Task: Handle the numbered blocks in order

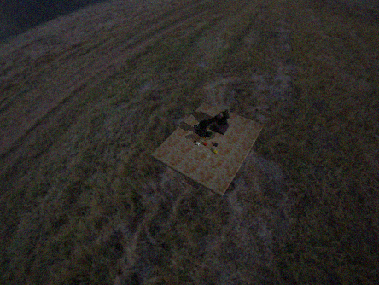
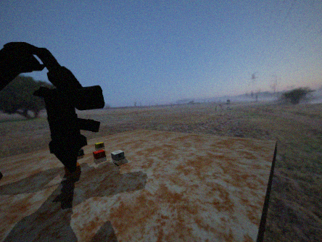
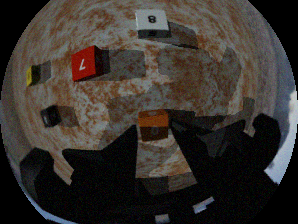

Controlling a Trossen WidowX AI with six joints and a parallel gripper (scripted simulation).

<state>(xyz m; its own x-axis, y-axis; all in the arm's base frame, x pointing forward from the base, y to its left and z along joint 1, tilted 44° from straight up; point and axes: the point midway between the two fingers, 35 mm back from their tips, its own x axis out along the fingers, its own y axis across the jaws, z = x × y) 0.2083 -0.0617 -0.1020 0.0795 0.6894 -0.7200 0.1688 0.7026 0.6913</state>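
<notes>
Right now the orange block is right at my gripper tip. Round my gripper tip: red block 9 cm ahead, 5 cm to the left; then white block 12 cm ahead, 3 cm to the right; then dark block 6 cm ahead, 17 cm to the left.
</notes>
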